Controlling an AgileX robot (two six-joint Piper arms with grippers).
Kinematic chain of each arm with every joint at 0, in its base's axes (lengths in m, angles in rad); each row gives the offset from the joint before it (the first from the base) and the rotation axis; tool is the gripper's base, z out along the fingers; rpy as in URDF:
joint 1: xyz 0 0 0.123 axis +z
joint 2: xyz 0 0 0 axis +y
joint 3: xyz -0.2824 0 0.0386 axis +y
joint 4: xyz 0.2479 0 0.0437 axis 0.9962 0 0.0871
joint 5: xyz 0 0 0 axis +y
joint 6: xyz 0.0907 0 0.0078 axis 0.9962 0 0.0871
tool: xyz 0 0 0 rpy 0 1.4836 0
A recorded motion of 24 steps. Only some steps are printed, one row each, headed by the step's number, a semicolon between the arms.
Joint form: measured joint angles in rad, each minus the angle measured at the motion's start. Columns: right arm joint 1, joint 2, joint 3, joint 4, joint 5, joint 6; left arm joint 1, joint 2, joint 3, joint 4, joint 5, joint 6.
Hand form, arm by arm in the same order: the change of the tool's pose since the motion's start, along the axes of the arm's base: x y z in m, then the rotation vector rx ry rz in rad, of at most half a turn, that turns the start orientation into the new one. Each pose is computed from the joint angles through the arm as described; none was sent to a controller.
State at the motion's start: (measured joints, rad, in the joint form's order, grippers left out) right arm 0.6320 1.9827 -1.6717 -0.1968 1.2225 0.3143; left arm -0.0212 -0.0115 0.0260 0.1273 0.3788 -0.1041
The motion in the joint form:
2: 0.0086 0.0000 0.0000 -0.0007 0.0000 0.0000; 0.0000 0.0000 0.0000 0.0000 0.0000 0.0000
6: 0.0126 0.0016 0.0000 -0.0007 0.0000 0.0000; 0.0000 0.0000 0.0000 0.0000 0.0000 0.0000
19: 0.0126 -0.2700 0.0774 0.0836 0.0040 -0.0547; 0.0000 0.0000 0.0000 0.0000 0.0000 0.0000
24: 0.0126 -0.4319 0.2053 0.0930 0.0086 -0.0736; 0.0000 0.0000 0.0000 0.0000 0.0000 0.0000
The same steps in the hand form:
2: -0.0019 0.0029 0.0000 -0.0005 -0.0004 0.0088; 0.0000 0.0000 0.0000 0.0000 0.0000 0.0000
6: -0.0027 0.0043 -0.0006 -0.0015 0.0009 0.0128; 0.0000 0.0000 0.0000 0.0000 0.0000 0.0000
19: -0.0487 -0.0213 0.0818 0.1646 -0.1028 0.0542; 0.0000 0.0000 0.0000 0.0000 0.0000 0.0000
24: -0.0838 -0.0467 0.1001 0.1841 -0.1218 0.0720; 0.0000 0.0000 0.0000 0.0000 0.0000 0.0000

